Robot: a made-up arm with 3 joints. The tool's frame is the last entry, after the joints.
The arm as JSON. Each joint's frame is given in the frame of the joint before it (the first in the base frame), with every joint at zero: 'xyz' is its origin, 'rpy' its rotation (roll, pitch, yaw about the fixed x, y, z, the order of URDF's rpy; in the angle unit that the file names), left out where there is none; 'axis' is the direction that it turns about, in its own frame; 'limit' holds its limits. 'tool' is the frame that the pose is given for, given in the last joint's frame.
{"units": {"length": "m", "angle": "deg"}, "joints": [
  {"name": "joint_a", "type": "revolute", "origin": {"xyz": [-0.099, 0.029, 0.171], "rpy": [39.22, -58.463, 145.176]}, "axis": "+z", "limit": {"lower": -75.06, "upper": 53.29}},
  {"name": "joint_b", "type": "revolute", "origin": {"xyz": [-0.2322, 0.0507, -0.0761], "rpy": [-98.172, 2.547, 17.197]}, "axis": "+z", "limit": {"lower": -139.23, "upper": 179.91}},
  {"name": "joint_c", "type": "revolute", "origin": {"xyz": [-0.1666, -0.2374, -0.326], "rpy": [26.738, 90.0, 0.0]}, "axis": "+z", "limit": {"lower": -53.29, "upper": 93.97}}
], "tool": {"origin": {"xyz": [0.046, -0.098, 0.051], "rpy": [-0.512, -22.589, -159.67]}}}
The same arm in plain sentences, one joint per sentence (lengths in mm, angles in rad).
The arm has three revolute joints in a row. What follows holds with every joint at zero, and every direction is one of the base frame's. Joint 1 lies 99 mm along -x and 29 mm along +y and 171 mm along +z from the base frame's origin and turns about the direction (0.903127, 0.142004, 0.405212), from -1.31 to 0.9301 rad. Joint 2 lies 31 mm along +x and 128 mm along -y and 212 mm along -z from joint 1 and turns about -y, from -2.43 to 3.14 rad. Joint 3 lies 287 mm along +x and 326 mm along +y and 42 mm along -z from joint 2 and turns about +z, from -0.9301 to 1.6401 rad. The tool frame, which is the frame that the pose is given for, lies 98 mm along +x and 46 mm along +y and 51 mm along +z from joint 3; its axes are the base frame's turned by roll -0.0089, pitch -0.3942 and yaw -1.216 rad (as in URDF: about the fixed x, then y, then z).
